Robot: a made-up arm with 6 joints.
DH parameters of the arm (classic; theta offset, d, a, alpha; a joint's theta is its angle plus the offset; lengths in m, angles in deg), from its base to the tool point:
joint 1: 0 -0.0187 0.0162 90
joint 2: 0 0.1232 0.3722 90
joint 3: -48.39 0 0.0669 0
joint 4: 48.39 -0.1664 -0.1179 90
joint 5: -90 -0.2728 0.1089 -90
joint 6: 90 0.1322 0.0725 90
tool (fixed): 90 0.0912 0 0
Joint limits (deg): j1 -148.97..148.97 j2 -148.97..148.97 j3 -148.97..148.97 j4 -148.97..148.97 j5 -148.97..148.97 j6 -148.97..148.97
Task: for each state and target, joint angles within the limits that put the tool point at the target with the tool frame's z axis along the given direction. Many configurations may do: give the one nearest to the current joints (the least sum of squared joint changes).
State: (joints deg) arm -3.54 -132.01 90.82 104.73 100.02 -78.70
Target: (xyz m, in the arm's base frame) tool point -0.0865 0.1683 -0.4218 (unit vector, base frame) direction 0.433 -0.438 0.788
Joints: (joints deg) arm -21.30 -119.84 92.67 113.36 82.77 -40.40
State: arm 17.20 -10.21 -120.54 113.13 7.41 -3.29
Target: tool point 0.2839 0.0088 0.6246 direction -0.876 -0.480 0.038
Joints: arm 44.90 38.90 -148.82 77.01 3.51 -50.70
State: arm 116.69 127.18 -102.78 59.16 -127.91 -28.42
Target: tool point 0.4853 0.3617 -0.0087 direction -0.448 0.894 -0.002
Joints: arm 147.82 135.26 -97.91 70.81 -127.67 10.60
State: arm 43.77 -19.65 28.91 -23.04 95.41 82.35
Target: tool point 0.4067 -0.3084 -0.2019 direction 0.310 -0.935 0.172
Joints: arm 24.62 -45.67 32.61 -29.92 105.82 99.09
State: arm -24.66 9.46 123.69 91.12 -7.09 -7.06
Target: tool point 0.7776 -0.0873 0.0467 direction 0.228 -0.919 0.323
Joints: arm -5.54 -28.05 113.59 85.59 -43.61 -53.24
